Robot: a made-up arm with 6 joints. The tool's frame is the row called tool. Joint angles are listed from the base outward. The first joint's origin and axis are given. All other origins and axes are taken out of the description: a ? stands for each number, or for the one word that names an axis. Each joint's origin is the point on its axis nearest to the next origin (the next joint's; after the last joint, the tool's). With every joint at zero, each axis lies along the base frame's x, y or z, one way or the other. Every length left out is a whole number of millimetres.
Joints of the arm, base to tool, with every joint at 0 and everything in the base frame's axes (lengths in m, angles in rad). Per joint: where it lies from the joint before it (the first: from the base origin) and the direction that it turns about. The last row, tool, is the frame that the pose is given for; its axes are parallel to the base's.
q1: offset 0 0 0.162 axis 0 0 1
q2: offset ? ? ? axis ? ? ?
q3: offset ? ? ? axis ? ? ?
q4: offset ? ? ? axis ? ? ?
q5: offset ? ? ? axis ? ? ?
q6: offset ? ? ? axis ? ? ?
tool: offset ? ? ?
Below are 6 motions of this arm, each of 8 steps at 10 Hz.
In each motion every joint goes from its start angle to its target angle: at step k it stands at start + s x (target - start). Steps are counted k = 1, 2, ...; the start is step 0. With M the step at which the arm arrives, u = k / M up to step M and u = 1 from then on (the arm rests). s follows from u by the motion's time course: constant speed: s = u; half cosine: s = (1 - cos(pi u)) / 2; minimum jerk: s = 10 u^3 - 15 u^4 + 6 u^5.
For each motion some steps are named. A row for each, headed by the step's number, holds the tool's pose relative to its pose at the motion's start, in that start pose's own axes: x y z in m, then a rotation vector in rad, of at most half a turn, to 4 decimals.
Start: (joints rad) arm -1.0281 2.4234 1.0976 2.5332 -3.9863 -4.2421
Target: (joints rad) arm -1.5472 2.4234 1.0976 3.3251 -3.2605 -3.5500
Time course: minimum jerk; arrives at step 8
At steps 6, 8:
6: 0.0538 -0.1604 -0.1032 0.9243 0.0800 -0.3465
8: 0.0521 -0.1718 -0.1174 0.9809 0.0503 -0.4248

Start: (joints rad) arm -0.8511 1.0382 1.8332 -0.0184 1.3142 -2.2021
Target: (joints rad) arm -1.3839 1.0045 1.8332 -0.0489 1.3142 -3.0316
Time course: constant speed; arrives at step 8
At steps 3, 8:
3: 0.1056 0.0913 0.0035 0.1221 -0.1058 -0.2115
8: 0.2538 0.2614 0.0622 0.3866 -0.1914 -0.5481

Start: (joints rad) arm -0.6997 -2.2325 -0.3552 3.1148 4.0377 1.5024
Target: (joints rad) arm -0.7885 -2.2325 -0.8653 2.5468 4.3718 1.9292
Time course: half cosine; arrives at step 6
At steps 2, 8:
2: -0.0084 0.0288 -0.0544 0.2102 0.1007 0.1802
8: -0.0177 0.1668 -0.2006 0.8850 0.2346 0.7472

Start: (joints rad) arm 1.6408 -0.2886 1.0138 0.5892 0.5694 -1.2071
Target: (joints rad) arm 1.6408 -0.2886 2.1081 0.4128 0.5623 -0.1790
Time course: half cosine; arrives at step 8
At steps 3, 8:
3: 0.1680 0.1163 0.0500 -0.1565 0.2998 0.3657
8: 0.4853 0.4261 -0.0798 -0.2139 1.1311 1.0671

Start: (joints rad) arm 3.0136 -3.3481 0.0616 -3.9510 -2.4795 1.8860
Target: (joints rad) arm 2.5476 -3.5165 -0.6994 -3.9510 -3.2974 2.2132
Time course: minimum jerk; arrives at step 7
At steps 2, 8:
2: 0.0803 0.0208 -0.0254 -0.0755 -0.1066 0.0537
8: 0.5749 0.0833 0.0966 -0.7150 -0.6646 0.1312

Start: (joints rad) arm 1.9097 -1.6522 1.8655 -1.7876 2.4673 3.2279
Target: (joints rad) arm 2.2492 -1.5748 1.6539 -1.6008 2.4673 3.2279
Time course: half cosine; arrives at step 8
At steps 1, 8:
1: 0.0080 -0.0003 0.0037 0.0167 0.0001 -0.0120
8: 0.2120 -0.0484 0.0953 0.4360 -0.0046 -0.3215

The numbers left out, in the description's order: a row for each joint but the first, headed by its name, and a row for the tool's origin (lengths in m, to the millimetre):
q2: xyz 0 0.028 0, axis 0 1 0
q3: xyz 0 0 0.724, axis 0 1 0
q4: xyz 0 0 0.545, axis 0 0 1
q5: xyz 0 0 0, axis 0 1 0
q6: xyz 0 0 0.09, axis 0 0 1
tool: xyz 0 0 0

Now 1 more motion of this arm.
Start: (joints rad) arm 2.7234 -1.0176 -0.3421 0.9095 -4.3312 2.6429
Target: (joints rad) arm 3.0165 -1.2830 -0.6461 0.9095 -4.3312 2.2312
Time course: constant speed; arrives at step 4
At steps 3, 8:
3: -0.0801 -0.1791 -0.3945 -0.3272 0.3035 -0.4888
8: -0.1392 -0.2514 -0.5074 -0.4737 0.3714 -0.6364

